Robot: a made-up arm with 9 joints. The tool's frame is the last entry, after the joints.
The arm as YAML. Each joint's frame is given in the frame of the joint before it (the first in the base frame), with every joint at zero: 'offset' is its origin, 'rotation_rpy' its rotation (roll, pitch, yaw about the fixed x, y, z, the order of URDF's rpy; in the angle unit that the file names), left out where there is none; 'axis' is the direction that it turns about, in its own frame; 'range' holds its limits. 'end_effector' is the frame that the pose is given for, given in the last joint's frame.
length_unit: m
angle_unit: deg
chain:
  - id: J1
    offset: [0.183, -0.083, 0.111]
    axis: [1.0, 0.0, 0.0]
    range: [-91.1, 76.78]
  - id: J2
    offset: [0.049, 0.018, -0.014]
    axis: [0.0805, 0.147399, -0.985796]
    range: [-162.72, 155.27]
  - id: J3
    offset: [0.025, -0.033, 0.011]
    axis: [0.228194, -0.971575, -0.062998]
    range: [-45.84, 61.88]
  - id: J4
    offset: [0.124, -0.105, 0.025]
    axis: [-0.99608, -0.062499, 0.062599]
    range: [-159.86, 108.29]
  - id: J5
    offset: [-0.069, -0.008, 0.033]
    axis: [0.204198, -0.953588, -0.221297]
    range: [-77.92, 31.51]
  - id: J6
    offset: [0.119, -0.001, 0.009]
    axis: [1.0, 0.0, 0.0]
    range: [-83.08, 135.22]
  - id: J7
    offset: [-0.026, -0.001, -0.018]
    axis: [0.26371, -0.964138, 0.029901]
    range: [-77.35, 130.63]
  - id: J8
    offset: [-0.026, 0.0, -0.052]
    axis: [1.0, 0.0, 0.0]
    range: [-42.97, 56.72]
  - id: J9
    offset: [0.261, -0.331, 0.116]
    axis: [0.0, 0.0, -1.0]
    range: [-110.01, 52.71]
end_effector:
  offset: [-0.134, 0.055, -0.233]
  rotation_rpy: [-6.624, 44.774, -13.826]
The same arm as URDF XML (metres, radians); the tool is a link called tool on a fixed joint. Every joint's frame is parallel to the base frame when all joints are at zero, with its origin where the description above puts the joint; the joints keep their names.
<robot name="arm">
  <joint name="J1" type="revolute">
    <parent link="base_link"/>
    <child link="link1"/>
    <origin xyz="0.183 -0.083 0.111"/>
    <axis xyz="1 0 0"/>
    <limit lower="-1.59" upper="1.3401"/>
  </joint>
  <joint name="J2" type="revolute">
    <parent link="link1"/>
    <child link="link2"/>
    <origin xyz="0.049 0.018 -0.014"/>
    <axis xyz="0.0805 0.147399 -0.985796"/>
    <limit lower="-2.84" upper="2.71"/>
  </joint>
  <joint name="J3" type="revolute">
    <parent link="link2"/>
    <child link="link3"/>
    <origin xyz="0.025 -0.033 0.011"/>
    <axis xyz="0.228194 -0.971575 -0.062998"/>
    <limit lower="-0.8001" upper="1.08"/>
  </joint>
  <joint name="J4" type="revolute">
    <parent link="link3"/>
    <child link="link4"/>
    <origin xyz="0.124 -0.105 0.025"/>
    <axis xyz="-0.99608 -0.062499 0.062599"/>
    <limit lower="-2.7901" upper="1.89"/>
  </joint>
  <joint name="J5" type="revolute">
    <parent link="link4"/>
    <child link="link5"/>
    <origin xyz="-0.069 -0.008 0.033"/>
    <axis xyz="0.204198 -0.953588 -0.221297"/>
    <limit lower="-1.36" upper="0.55"/>
  </joint>
  <joint name="J6" type="revolute">
    <parent link="link5"/>
    <child link="link6"/>
    <origin xyz="0.119 -0.001 0.009"/>
    <axis xyz="1 0 0"/>
    <limit lower="-1.45" upper="2.36"/>
  </joint>
  <joint name="J7" type="revolute">
    <parent link="link6"/>
    <child link="link7"/>
    <origin xyz="-0.026 -0.001 -0.018"/>
    <axis xyz="0.26371 -0.964138 0.029901"/>
    <limit lower="-1.35" upper="2.2799"/>
  </joint>
  <joint name="J8" type="revolute">
    <parent link="link7"/>
    <child link="link8"/>
    <origin xyz="-0.026 0 -0.052"/>
    <axis xyz="1 0 0"/>
    <limit lower="-0.75" upper="0.99"/>
  </joint>
  <joint name="J9" type="revolute">
    <parent link="link8"/>
    <child link="link9"/>
    <origin xyz="0.261 -0.331 0.116"/>
    <axis xyz="0 0 -1"/>
    <limit lower="-1.92" upper="0.92"/>
  </joint>
  <joint name="tool_joint" type="fixed">
    <parent link="link9"/>
    <child link="tool"/>
    <origin xyz="-0.134 0.055 -0.233" rpy="-0.1156 0.7815 -0.2413"/>
  </joint>
  <link name="base_link"/>
  <link name="link1"/>
  <link name="link2"/>
  <link name="link3"/>
  <link name="link4"/>
  <link name="link5"/>
  <link name="link6"/>
  <link name="link7"/>
  <link name="link8"/>
  <link name="link9"/>
  <link name="tool"/>
</robot>

